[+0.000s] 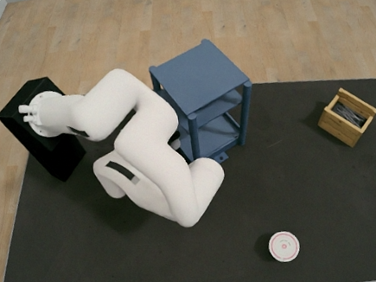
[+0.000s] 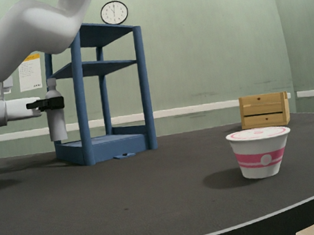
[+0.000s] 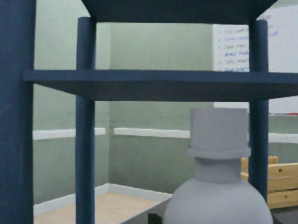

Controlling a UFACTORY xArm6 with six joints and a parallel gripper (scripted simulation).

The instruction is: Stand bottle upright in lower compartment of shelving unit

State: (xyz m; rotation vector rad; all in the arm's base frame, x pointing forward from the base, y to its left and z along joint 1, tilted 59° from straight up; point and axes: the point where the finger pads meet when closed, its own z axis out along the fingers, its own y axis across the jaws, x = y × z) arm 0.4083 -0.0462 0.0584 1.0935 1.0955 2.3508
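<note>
Now: the shelving unit 130 mm ahead of my hand, 10 mm to the left of it and 20 mm above it. From my hand the other things lie so: pink cup 110 mm ahead, 510 mm to the right, 130 mm below; bottle 10 mm above; wooden crate 620 mm ahead, 270 mm to the right, 120 mm below.
</note>
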